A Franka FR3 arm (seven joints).
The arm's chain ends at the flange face. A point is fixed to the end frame.
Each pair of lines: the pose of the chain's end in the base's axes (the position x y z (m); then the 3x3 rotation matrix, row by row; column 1 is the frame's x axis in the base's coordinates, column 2 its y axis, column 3 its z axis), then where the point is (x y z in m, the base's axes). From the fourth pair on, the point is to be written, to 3 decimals.
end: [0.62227, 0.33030, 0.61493], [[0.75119, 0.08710, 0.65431], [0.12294, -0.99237, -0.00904], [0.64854, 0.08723, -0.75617]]
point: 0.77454 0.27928 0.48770
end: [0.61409, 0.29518, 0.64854], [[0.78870, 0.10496, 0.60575], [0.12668, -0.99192, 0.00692], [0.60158, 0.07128, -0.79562]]
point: 0.75873 0.24741 0.51152
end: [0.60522, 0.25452, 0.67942], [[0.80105, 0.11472, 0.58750], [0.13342, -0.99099, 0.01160], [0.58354, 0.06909, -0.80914]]
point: 0.74711 0.20789 0.53917
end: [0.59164, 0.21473, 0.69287], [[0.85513, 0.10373, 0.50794], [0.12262, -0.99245, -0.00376], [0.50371, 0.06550, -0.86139]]
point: 0.719 0.165 0.540
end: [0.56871, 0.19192, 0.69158], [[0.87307, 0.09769, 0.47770], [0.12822, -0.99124, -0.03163], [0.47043, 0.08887, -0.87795]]
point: 0.690 0.137 0.536
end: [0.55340, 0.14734, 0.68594], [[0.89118, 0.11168, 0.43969], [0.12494, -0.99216, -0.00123], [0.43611, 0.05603, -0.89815]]
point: 0.668 0.098 0.524
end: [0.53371, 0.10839, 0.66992], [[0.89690, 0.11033, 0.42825], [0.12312, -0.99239, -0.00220], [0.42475, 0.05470, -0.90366]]
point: 0.647 0.059 0.506
